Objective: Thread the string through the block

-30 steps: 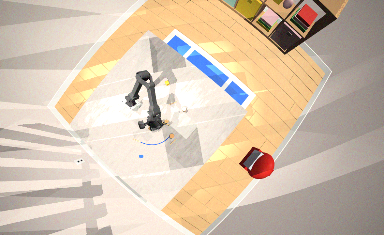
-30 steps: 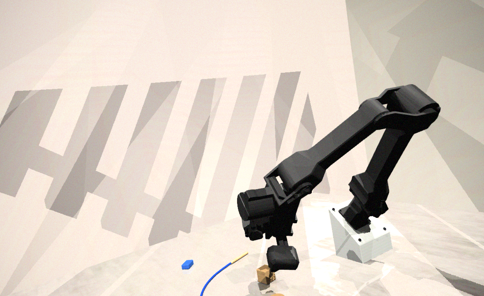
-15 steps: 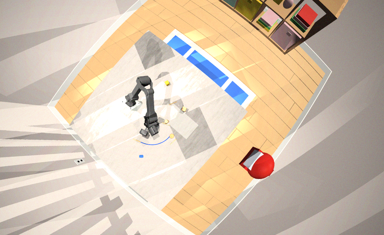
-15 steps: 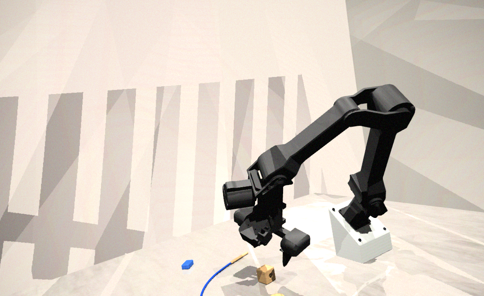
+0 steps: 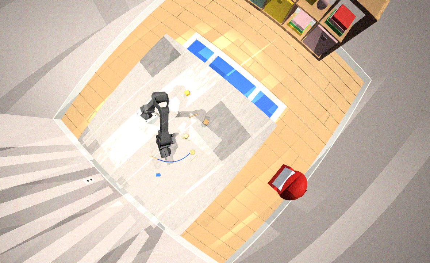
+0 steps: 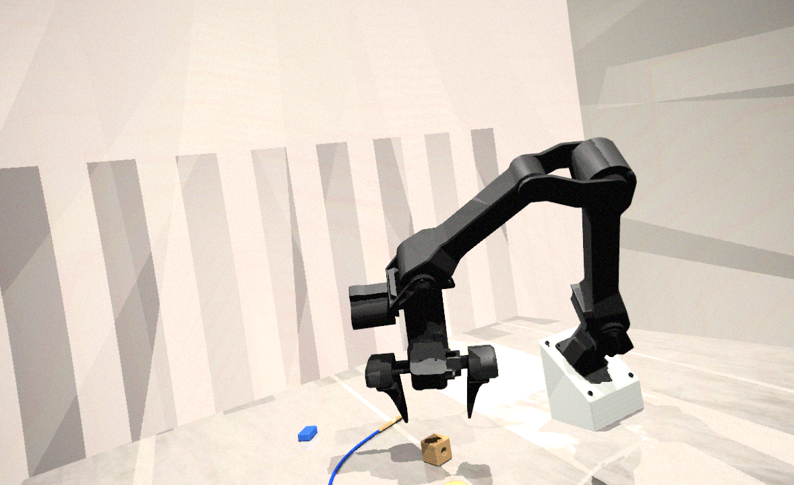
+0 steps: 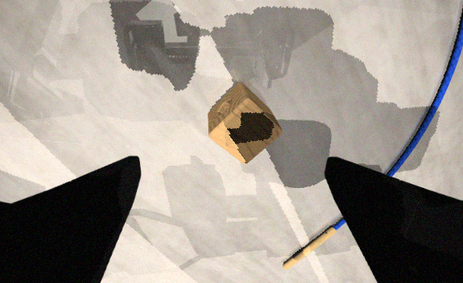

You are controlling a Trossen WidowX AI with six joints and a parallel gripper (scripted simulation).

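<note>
Right now my gripper tip is 28 cm to the left of the blue piece, 9 cm short of it and 5 cm above it. The rest, counted from my gripper tip: yellow cube: 41 cm to the left, 12 cm behind, 4 cm below; then wooden cylinder: 13 cm to the left, 9 cm ahead, 4 cm below; then round button: 20 cm ahead, 5 cm to the left, 5 cm below.
</note>
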